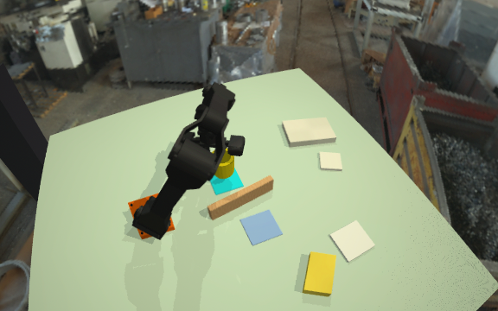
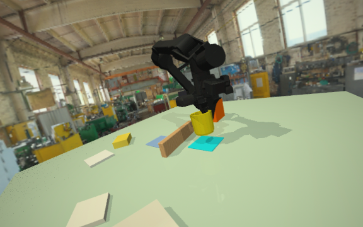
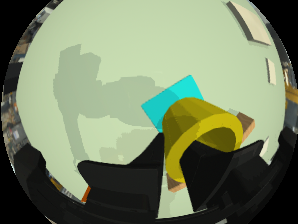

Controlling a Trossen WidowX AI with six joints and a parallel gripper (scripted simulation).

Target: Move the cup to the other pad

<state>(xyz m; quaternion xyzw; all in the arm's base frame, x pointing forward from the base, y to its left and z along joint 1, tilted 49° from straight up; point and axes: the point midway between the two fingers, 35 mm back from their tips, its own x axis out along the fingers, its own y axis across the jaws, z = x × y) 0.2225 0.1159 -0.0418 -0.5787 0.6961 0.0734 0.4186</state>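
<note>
The cyan pad is 30 mm ahead of my gripper tip, 20 mm to the right of it and 80 mm below it. Also, from my gripper tip: light blue pad (60 mm ahead, 220 mm to the right, 80 mm below); then yellow cup (20 mm ahead, 20 mm to the right); then wooden bar (40 mm ahead, 120 mm to the right, 60 mm below).
</note>
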